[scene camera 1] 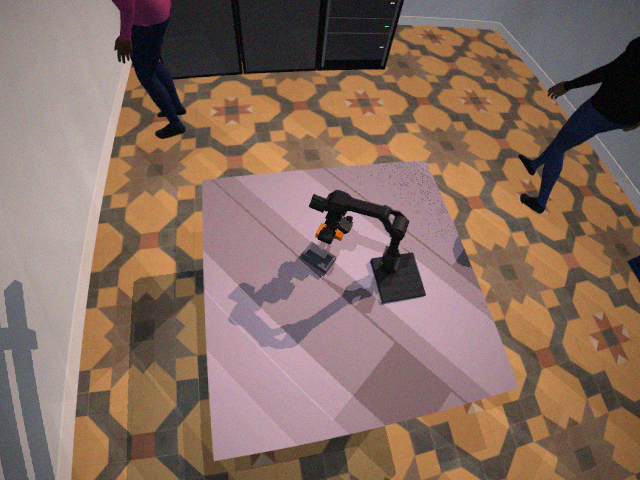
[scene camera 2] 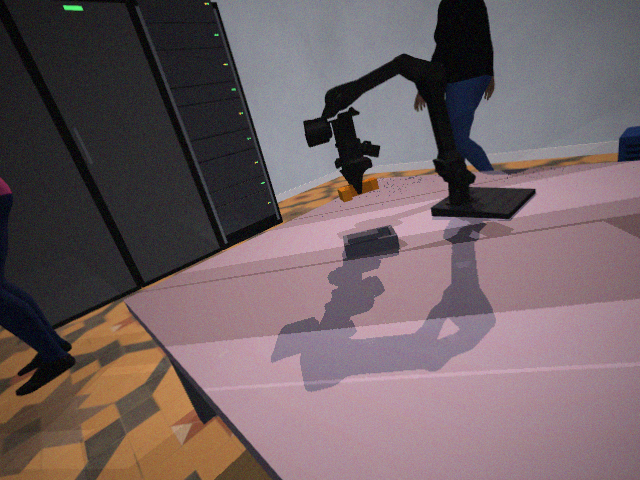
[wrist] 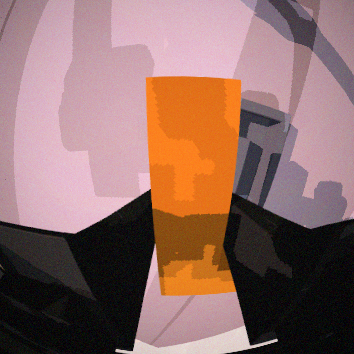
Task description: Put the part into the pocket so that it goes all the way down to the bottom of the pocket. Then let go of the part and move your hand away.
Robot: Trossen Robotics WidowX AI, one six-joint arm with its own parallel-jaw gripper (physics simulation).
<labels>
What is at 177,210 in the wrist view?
An orange part.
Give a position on a grey pocket block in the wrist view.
At 262,130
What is my gripper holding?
An orange part.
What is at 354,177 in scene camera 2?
My gripper.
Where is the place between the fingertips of my gripper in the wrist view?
186,195
</labels>
